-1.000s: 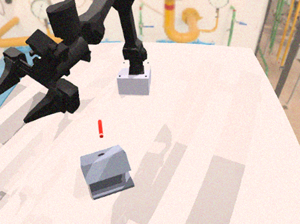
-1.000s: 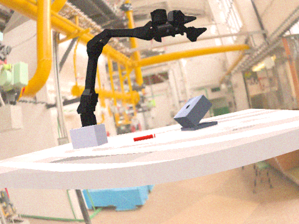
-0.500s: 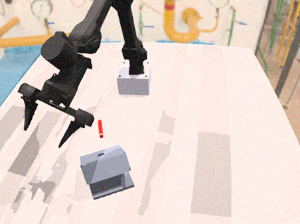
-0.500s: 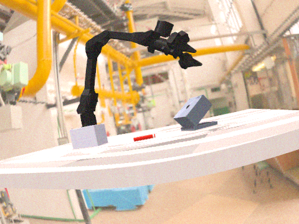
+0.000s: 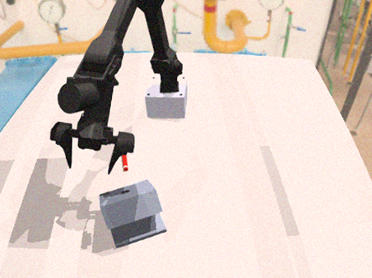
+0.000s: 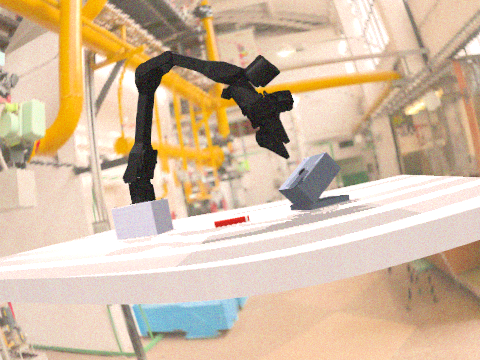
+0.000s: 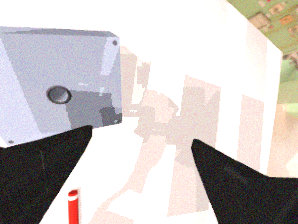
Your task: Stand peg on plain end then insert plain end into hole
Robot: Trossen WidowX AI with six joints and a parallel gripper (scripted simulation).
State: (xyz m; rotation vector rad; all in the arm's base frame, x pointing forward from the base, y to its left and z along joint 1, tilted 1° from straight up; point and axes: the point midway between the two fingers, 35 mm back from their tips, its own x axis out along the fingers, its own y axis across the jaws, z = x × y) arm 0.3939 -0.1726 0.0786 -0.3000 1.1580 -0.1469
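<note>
The red peg is 14 cm behind my gripper tip, 13 cm below it and 5 cm to the left of it. Also, from my gripper tip: foot plate: 13 cm below, 9 cm to the left, 6 cm ahead; grey sloped panel: 9 cm to the left, 7 cm below, 4 cm ahead.
</note>
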